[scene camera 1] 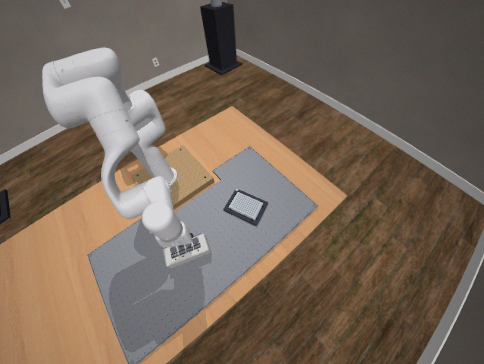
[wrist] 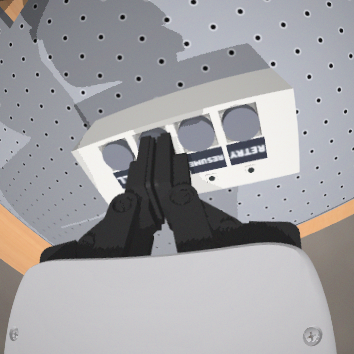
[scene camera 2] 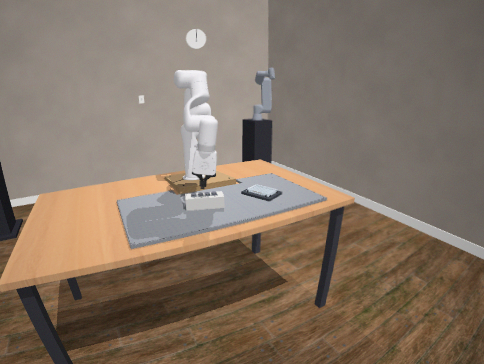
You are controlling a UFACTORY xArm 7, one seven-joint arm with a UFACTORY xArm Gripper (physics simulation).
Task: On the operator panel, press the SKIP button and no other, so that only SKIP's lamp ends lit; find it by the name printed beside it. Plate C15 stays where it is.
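Places are measured from the arm's base along level axes (x ahead, y left, z up), in millimetres.
Pixels of known places: gripper, fingertip midpoint: (scene camera 1: 181, 242) (wrist: 161, 154) (scene camera 2: 202, 188); arm's base at its link origin: (scene camera 1: 165, 178) (scene camera 2: 193, 177).
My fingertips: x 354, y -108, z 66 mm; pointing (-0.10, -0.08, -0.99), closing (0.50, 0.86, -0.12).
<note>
Ahead of a thing's pixels: the offset from my fingertips to its top centre. "spot": to the spot under its first point. Level surfaces: height alone.
The white operator panel @(dy -5, dx +24, dz -22 mm) (scene camera 1: 205, 245) (scene camera 2: 205, 202) (wrist: 281, 125) stands on the grey mat. In the wrist view its RETRY button @(dy +43, dx +22, dz -22 mm) (wrist: 241, 122) and RESUME button @(dy +15, dx +12, dz -22 mm) (wrist: 196, 134) show, with small dark lamps (wrist: 251, 170) (wrist: 212, 178) below their labels. My gripper (scene camera 2: 203, 186) (wrist: 161, 154) is shut and empty, its tips over the button left of RESUME in the wrist view; contact cannot be told. The fingers hide that button's label and lamp, so no SKIP name is readable. The leftmost button @(dy -41, dx -9, dz -22 mm) (wrist: 117, 156) has a partly covered label. Plate C15 @(dy +299, dx +34, dz -52 mm) (scene camera 1: 246, 205) (scene camera 2: 263, 190) lies apart from the panel.
The plate sits in a dark holder @(spot: dy +276, dx +124, dz -66 mm) (scene camera 1: 256, 223) on the perforated grey mat @(dz -78 mm) (scene camera 1: 280, 200) (scene camera 2: 300, 195). The brown base board (scene camera 1: 192, 172) (scene camera 2: 225, 181) lies under the arm's base at the back of the wooden table @(dz -91 mm) (scene camera 1: 55, 260) (scene camera 2: 65, 225).
</note>
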